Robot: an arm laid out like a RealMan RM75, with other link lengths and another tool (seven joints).
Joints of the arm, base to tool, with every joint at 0 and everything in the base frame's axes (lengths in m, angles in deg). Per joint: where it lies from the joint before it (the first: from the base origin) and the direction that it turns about. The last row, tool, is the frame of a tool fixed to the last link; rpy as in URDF.
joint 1: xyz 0 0 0.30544 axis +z
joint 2: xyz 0 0 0 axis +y
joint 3: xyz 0 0 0.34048 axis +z
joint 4: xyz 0 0 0 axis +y
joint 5: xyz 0 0 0.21 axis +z
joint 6: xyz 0 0 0 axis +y
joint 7: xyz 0 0 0.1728 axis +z
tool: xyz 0.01 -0.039 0.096 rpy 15.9 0 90.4
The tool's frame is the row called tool.
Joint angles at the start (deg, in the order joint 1, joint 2, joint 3, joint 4, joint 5, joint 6, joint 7): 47.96 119.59 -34.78 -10.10 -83.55 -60.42 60.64
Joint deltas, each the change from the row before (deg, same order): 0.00 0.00 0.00 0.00 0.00 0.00 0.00; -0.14 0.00 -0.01 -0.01 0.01 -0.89 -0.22; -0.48 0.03 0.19 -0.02 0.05 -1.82 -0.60; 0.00 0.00 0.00 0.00 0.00 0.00 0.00; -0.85 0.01 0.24 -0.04 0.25 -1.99 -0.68; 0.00 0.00 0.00 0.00 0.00 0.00 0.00; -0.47 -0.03 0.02 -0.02 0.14 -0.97 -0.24
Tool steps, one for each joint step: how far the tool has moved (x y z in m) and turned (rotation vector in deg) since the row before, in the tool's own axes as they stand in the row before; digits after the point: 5 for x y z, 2 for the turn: 0.00000 0.00000 0.00000 0.00 0.00 0.00; 0.00296 0.00112 -0.00079 -0.40 0.60 -0.33; 0.00475 0.00124 -0.00297 -0.93 0.98 -0.52; 0.00000 0.00000 0.00000 0.00 0.00 0.00; 0.00306 -0.00026 -0.00559 -1.13 0.73 -0.27; 0.00000 0.00000 0.00000 0.00 0.00 0.00; 0.00125 -0.00055 -0.00315 -0.49 0.35 -0.08
